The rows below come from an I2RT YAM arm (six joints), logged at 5 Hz.
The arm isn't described. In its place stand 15 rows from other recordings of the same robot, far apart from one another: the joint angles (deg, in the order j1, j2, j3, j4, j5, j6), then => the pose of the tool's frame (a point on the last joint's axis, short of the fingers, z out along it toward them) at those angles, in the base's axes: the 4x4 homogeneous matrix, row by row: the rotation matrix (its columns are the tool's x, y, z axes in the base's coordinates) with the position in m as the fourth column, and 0 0 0 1 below.
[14.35, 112.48, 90.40, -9.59, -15.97, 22.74] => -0.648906 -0.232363 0.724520 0.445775; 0.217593 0.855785 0.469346 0.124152; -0.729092 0.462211 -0.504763 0.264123; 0 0 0 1
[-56.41, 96.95, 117.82, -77.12, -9.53, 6.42] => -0.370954 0.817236 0.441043 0.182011; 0.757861 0.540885 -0.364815 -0.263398; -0.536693 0.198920 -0.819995 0.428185; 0 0 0 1
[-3.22, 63.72, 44.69, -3.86, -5.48, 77.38] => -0.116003 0.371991 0.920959 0.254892; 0.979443 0.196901 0.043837 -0.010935; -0.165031 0.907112 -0.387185 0.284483; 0 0 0 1
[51.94, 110.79, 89.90, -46.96, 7.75, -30.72] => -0.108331 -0.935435 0.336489 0.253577; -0.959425 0.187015 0.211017 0.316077; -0.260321 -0.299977 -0.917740 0.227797; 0 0 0 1
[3.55, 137.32, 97.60, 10.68, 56.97, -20.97] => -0.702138 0.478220 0.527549 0.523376; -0.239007 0.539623 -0.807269 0.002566; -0.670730 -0.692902 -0.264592 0.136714; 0 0 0 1
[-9.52, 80.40, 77.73, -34.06, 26.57, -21.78] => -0.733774 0.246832 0.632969 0.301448; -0.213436 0.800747 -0.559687 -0.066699; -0.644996 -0.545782 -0.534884 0.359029; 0 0 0 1
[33.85, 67.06, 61.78, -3.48, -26.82, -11.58] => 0.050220 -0.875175 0.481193 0.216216; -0.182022 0.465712 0.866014 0.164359; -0.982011 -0.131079 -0.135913 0.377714; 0 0 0 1
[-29.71, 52.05, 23.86, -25.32, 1.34, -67.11] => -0.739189 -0.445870 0.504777 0.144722; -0.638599 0.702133 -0.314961 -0.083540; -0.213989 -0.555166 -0.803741 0.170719; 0 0 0 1
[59.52, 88.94, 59.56, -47.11, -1.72, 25.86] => -0.821093 -0.563237 0.092578 0.142953; -0.535540 0.816296 0.216465 0.244987; -0.197492 0.128159 -0.971891 0.202991; 0 0 0 1
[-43.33, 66.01, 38.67, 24.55, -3.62, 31.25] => 0.301204 0.564620 0.768428 0.195944; 0.427614 0.640302 -0.638090 -0.181752; -0.852304 0.520786 -0.048578 0.290142; 0 0 0 1
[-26.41, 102.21, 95.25, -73.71, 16.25, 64.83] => 0.047371 0.998766 0.014934 0.303522; 0.946617 -0.040115 -0.319853 -0.161858; -0.318860 0.029289 -0.947349 0.294653; 0 0 0 1
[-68.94, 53.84, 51.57, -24.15, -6.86, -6.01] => -0.251995 0.866463 0.430976 0.079192; 0.365139 0.497562 -0.786833 -0.193826; -0.896199 -0.040912 -0.441762 0.328244; 0 0 0 1
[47.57, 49.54, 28.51, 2.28, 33.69, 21.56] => -0.297150 -0.161882 0.941008 0.147502; 0.128105 0.969854 0.207297 0.132097; -0.946198 0.182146 -0.267454 0.249145; 0 0 0 1
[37.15, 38.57, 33.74, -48.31, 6.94, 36.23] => -0.834589 -0.060053 0.547591 0.104909; 0.103740 0.959121 0.263296 0.074090; -0.541018 0.276551 -0.794241 0.229774; 0 0 0 1
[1.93, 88.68, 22.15, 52.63, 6.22, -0.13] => -0.240254 0.071089 0.968104 0.272692; -0.010353 0.997070 -0.075785 0.005330; -0.970655 -0.028230 -0.238814 0.150319; 0 0 0 1
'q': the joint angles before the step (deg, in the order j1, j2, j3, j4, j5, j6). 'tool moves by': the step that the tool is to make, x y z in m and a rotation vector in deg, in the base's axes. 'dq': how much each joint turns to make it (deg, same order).
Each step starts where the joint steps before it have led.
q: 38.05 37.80 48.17 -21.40 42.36 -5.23
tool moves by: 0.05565 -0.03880 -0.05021 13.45 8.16 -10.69
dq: -24.32 7.53 -6.43 4.73 -17.30 13.74
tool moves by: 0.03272 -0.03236 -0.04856 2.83 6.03 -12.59
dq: -10.63 9.37 -5.14 7.01 0.30 4.59
